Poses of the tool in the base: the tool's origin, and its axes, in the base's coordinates. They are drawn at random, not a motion.
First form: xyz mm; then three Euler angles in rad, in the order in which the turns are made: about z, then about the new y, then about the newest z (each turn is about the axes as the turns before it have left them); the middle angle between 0 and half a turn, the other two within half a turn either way.
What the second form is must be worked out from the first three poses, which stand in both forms.
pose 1, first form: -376.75 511.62 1.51 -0.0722 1.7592 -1.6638
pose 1, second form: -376.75 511.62 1.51 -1.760 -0.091 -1.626
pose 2, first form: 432.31 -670.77 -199.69 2.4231 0.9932 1.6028
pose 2, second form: 432.31 -670.77 -199.69 0.993 -0.027 -2.272
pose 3, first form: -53.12 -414.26 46.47 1.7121 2.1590 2.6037
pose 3, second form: -53.12 -414.26 46.47 2.487 -0.796 2.534
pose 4, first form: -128.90 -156.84 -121.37 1.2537 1.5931 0.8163
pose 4, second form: -128.90 -156.84 -121.37 1.601 0.754 2.845
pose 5, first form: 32.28 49.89 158.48 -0.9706 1.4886 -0.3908
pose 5, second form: 32.28 49.89 158.48 -1.358 1.172 -2.345
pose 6, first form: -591.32 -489.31 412.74 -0.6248 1.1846 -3.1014
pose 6, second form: -591.32 -489.31 412.74 -0.099 -1.183 2.623
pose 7, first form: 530.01 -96.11 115.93 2.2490 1.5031 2.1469
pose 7, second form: 530.01 -96.11 115.93 1.490 -0.575 -2.419
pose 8, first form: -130.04 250.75 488.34 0.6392 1.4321 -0.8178
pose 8, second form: -130.04 250.75 488.34 -1.382 0.744 -0.803
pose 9, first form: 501.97 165.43 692.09 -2.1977 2.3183 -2.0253
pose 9, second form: 501.97 165.43 692.09 -2.372 -0.328 2.835
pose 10, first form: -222.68 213.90 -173.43 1.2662 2.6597 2.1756
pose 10, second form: -222.68 213.90 -173.43 2.735 -0.267 2.287
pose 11, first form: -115.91 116.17 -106.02 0.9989 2.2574 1.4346
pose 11, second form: -115.91 116.17 -106.02 2.262 0.105 2.656
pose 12, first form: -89.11 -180.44 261.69 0.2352 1.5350 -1.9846
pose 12, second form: -89.11 -180.44 261.69 -1.532 -0.414 -1.351
